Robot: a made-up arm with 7 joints. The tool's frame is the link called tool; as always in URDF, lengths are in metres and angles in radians.
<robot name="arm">
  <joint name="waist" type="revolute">
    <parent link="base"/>
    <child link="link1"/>
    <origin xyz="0.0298 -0.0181 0.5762" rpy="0 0 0"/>
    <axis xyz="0 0 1"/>
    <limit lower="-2.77" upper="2.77" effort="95" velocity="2.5"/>
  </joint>
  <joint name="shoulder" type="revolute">
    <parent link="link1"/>
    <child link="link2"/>
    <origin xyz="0.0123 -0.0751 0.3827" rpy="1.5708 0 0"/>
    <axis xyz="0 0 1"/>
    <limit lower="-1.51" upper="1.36" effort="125" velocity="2"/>
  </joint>
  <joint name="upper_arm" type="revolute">
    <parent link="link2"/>
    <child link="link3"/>
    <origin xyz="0.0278 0.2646 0.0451" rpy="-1.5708 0 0"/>
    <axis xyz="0 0 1"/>
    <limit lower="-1.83" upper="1.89" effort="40" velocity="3.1"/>
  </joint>
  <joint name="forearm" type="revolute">
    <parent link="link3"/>
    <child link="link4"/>
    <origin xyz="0.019 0.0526 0.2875" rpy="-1.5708 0 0"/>
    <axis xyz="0 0 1"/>
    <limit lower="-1.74" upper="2.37" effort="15" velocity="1"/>
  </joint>
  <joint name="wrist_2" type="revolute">
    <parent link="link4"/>
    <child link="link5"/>
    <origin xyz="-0.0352 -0.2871 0.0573" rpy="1.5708 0 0"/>
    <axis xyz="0 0 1"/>
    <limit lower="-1" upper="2.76" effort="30" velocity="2.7"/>
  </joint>
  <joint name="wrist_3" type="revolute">
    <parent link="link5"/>
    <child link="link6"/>
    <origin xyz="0.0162 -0.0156 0.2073" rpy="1.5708 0 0"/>
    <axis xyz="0 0 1"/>
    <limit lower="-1.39" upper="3.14" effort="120" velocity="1"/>
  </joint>
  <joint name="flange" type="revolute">
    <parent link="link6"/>
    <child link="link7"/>
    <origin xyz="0.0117 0.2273 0.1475" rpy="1.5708 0 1.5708"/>
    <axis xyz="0 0 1"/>
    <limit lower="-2.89" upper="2.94" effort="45" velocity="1.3"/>
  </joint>
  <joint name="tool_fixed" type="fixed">
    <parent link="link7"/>
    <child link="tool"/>
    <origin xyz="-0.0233 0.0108 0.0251" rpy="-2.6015 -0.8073 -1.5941"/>
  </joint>
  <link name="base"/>
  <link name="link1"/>
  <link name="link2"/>
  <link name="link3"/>
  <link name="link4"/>
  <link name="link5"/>
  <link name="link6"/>
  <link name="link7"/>
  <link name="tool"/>
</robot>
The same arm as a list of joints. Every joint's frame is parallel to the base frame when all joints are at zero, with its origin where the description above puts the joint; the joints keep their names.
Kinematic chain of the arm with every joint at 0, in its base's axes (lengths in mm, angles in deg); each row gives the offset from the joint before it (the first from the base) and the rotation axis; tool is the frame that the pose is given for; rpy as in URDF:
waist: xyz 29.8 -18.1 576.2 axis +z
shoulder: xyz 12.3 -75.1 382.7 axis -y
upper_arm: xyz 27.8 -45.1 264.6 axis +z
forearm: xyz 19.0 52.6 287.5 axis +y
wrist_2: xyz -35.2 57.3 287.1 axis +z
wrist_3: xyz 16.2 -15.6 207.3 axis -y
flange: xyz 11.7 -147.5 227.3 axis +x
tool: xyz 25.1 -10.8 -23.3 rpy -60.02 0.92 43.74
Joint limits (deg, base to tool): -158.71..158.71 -86.52..77.92 -104.85..108.29 -99.69..135.79 -57.30..158.14 -79.64..179.91 -165.58..168.45

